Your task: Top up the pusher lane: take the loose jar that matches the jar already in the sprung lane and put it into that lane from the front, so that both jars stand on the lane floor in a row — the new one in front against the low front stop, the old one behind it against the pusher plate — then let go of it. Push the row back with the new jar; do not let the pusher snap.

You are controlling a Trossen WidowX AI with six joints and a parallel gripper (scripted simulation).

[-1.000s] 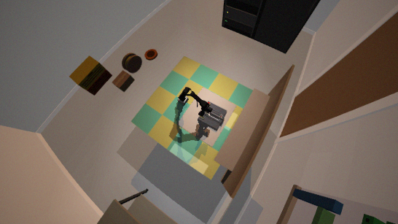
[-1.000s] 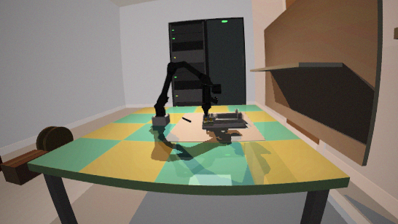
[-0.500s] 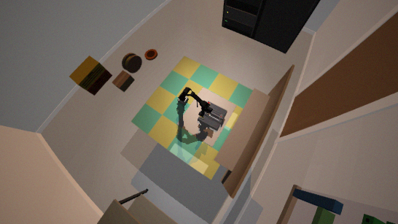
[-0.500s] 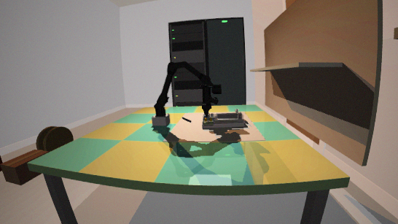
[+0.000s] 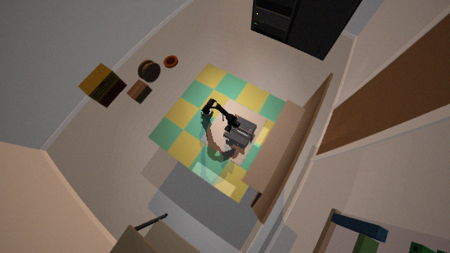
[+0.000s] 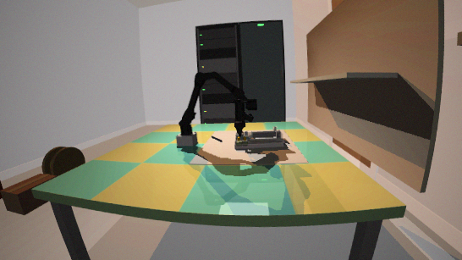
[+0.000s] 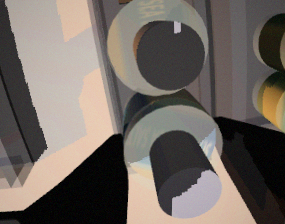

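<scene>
The tan mat lies 5 cm below my gripper tip and 5 cm ahead of it. From my gripper tip the other things lie so: wall shelf (50 cm ahead, 32 cm above, 4 cm to the left); then rack (13 cm ahead, 4 cm to the left, 3 cm below); then thin dark stick (17 cm behind, 6 cm to the left, 4 cm below).
</scene>
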